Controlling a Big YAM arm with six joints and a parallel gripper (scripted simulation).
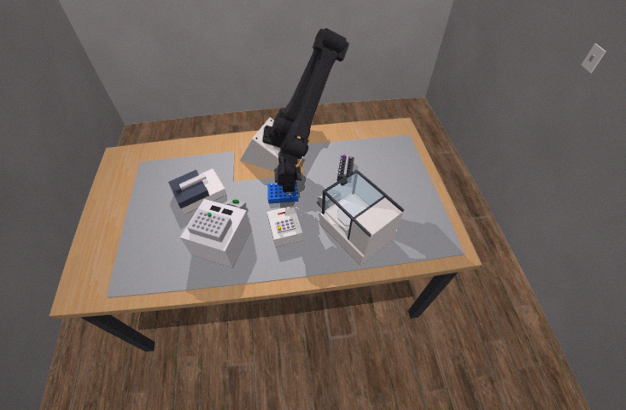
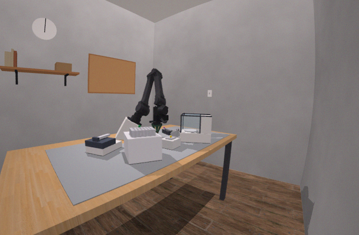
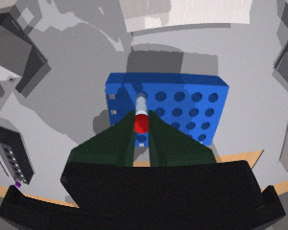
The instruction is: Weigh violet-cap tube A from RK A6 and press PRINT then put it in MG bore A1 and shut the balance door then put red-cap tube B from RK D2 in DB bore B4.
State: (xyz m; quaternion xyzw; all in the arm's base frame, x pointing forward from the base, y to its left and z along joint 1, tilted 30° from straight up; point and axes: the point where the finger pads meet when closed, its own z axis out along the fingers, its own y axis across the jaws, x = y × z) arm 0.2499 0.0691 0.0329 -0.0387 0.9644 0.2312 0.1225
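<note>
My hand is 20 cm short of the yellow-capped tube, 2 cm to the left of it and 1 cm above it. Round my hand: balance door (10 cm ahead, 23 cm to the left, 14 cm above); then dry block (15 cm ahead, 1 cm to the right, 4 cm below); then tube rack (2 cm behind, 3 cm to the right, 6 cm below).
</note>
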